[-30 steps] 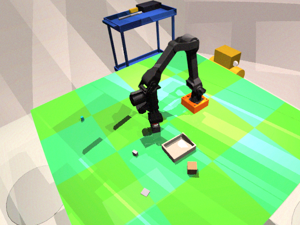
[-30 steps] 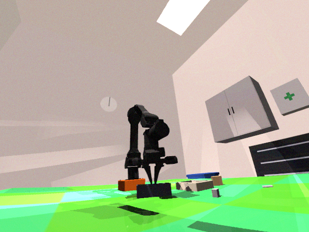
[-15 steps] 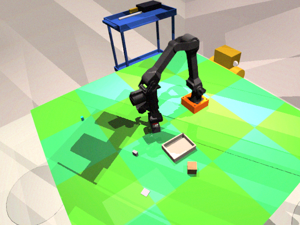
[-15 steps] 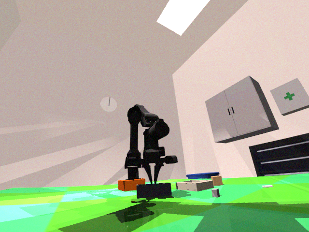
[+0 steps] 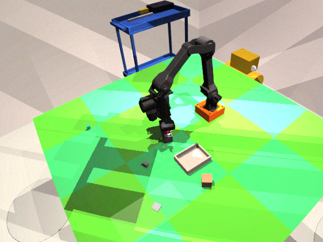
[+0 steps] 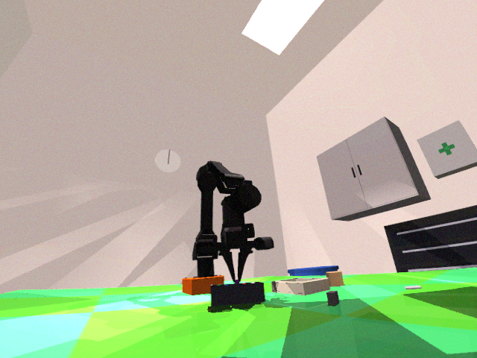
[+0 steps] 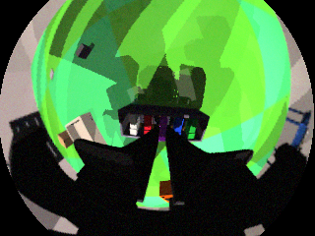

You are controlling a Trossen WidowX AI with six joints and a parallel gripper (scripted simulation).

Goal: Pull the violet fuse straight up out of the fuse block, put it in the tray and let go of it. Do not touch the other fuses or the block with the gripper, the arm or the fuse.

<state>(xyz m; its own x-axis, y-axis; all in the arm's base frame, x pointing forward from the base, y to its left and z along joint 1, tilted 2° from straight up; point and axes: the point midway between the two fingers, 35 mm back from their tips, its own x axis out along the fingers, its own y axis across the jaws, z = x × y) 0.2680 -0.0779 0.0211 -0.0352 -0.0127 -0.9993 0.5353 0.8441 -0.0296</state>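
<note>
Now: the tray 30 mm ahead of my gripper tip, 200 mm to the left of it and 40 mm below it. Also, from my gripper tip: white tile: 300 mm ahead, 250 mm to the left, 40 mm below; brown cube: 90 mm ahead, 320 mm to the left, 20 mm below; grey cube: 200 mm ahead, 70 mm to the left, 30 mm below.
</note>
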